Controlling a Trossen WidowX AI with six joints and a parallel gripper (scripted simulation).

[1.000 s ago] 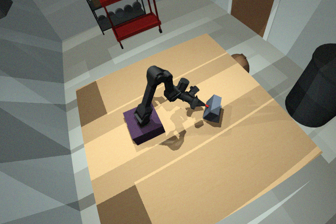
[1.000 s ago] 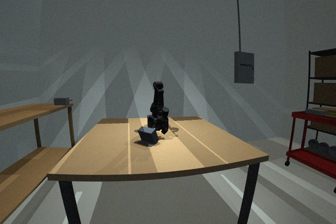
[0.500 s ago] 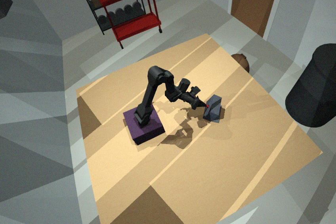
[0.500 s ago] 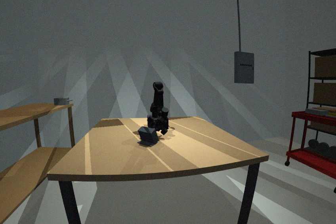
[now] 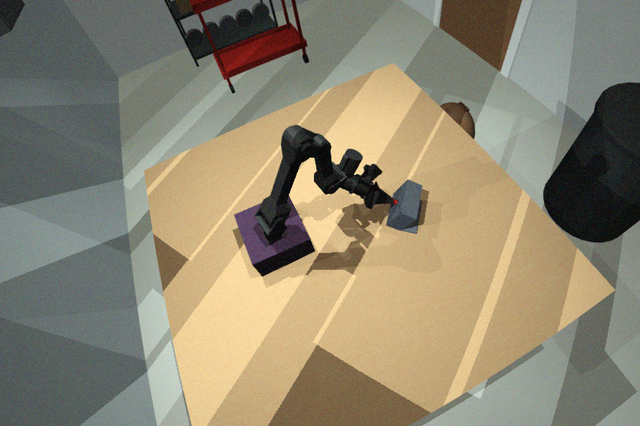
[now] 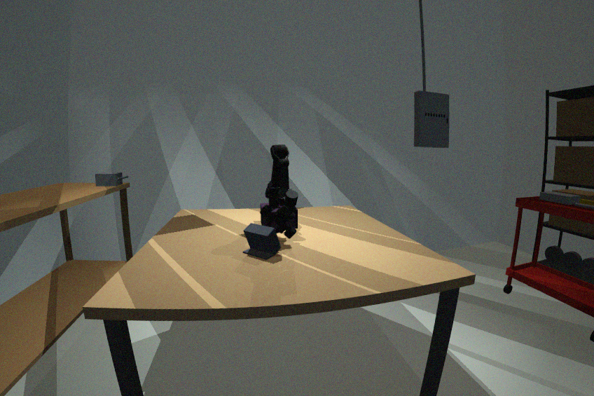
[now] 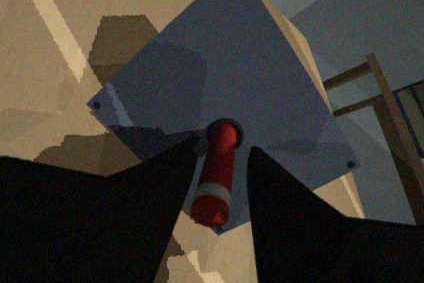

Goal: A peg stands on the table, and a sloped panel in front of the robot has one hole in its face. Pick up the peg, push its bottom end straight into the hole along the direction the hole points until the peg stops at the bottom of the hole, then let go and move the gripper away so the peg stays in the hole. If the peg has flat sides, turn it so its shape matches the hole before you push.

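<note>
My gripper tip is now 1 cm past the red peg and 1 cm to the right of it. From my gripper tip the other things lie so: blue-grey sloped panel 3 cm ahead, 3 cm to the right, 2 cm below.
</note>
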